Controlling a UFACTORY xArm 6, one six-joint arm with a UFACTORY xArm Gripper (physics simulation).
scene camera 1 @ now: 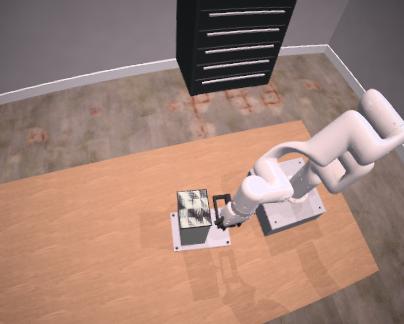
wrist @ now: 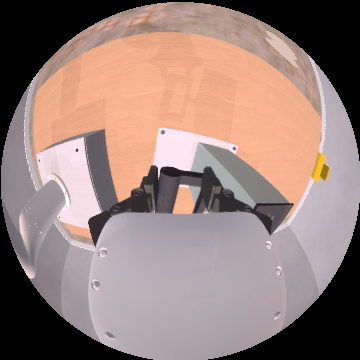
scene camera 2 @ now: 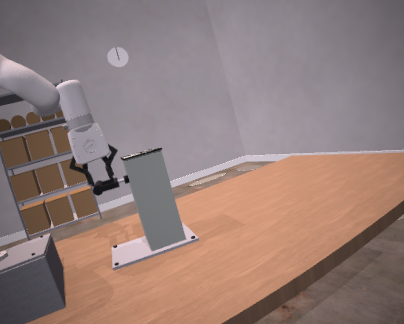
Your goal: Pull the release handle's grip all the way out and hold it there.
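Observation:
The release handle (scene camera 1: 215,206) (scene camera 2: 106,187) (wrist: 169,187) is a black rectangular loop with a thick round grip bar on its outer side. A short pale shaft (scene camera 2: 121,180) joins it to the upper part of a tall grey-green housing (scene camera 1: 194,235) (scene camera 2: 155,200) (wrist: 225,170). My gripper (scene camera 1: 229,224) (scene camera 2: 102,181) (wrist: 180,176) points down at the handle and is shut on it, fingers partly apart. In the wrist view one finger lies against the outer side of the grip bar, the other against the loop's housing side. The arm hides part of the handle in scene camera 1.
The housing stands on a white bolted plate (scene camera 1: 176,235) (scene camera 2: 125,255) (wrist: 167,145) on the wooden table (scene camera 1: 100,225) (scene camera 2: 300,200) (wrist: 125,75). The robot's grey base block (scene camera 1: 295,222) (scene camera 2: 35,280) (wrist: 95,165) is on the handle's side. A black drawer cabinet (scene camera 1: 187,50) stands beyond the table.

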